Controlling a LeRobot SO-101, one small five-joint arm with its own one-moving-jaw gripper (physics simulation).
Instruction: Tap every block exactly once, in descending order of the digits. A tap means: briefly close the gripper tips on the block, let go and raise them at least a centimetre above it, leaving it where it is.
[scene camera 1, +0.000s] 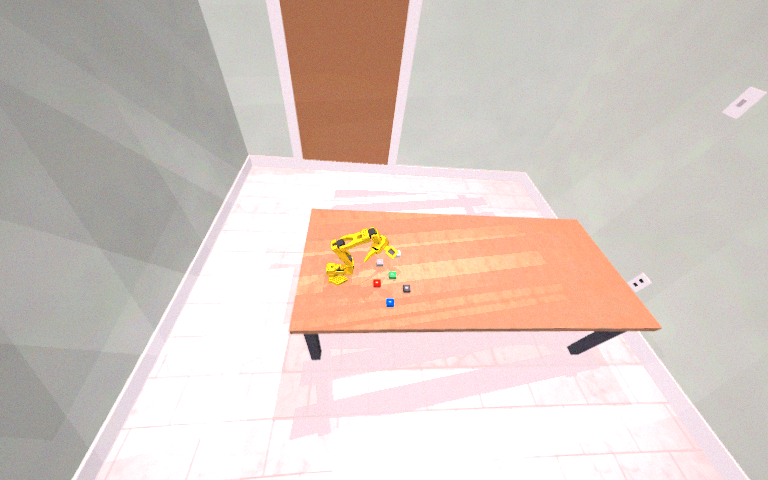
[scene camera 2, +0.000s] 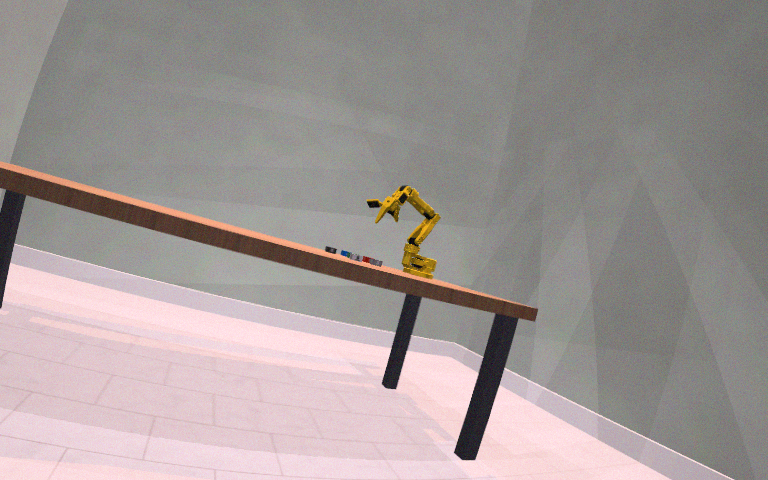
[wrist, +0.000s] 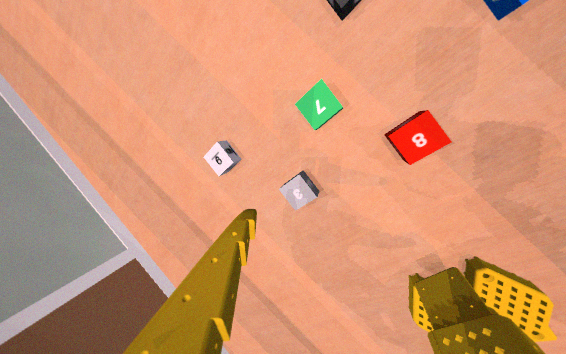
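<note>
The white block (scene camera 1: 398, 254) (wrist: 218, 159) bears an upside-down underlined 9. The grey block (scene camera 1: 380, 262) (wrist: 299, 191) bears a 3, the green block (scene camera 1: 392, 275) (wrist: 319, 105) a 7, and the red block (scene camera 1: 377, 283) (scene camera 2: 367, 259) (wrist: 419, 139) an 8. The black block (scene camera 1: 406, 288) (scene camera 2: 330, 249) (wrist: 343, 6) and blue block (scene camera 1: 390, 302) (scene camera 2: 346, 253) (wrist: 504, 7) are cut off in the wrist view, their digits unreadable. My gripper (scene camera 2: 386, 219) is fully open and empty, high above the table; one notched jaw shows in the wrist view, its tip below-left of the grey block.
The blocks stand apart on the wooden table (scene camera 1: 509, 271) (scene camera 2: 226, 226), in front of the yellow arm's base (scene camera 1: 338, 271) (scene camera 2: 419, 264). In the wrist view, part of the arm's base (wrist: 450, 295) shows at lower right and the table's edge runs along the left.
</note>
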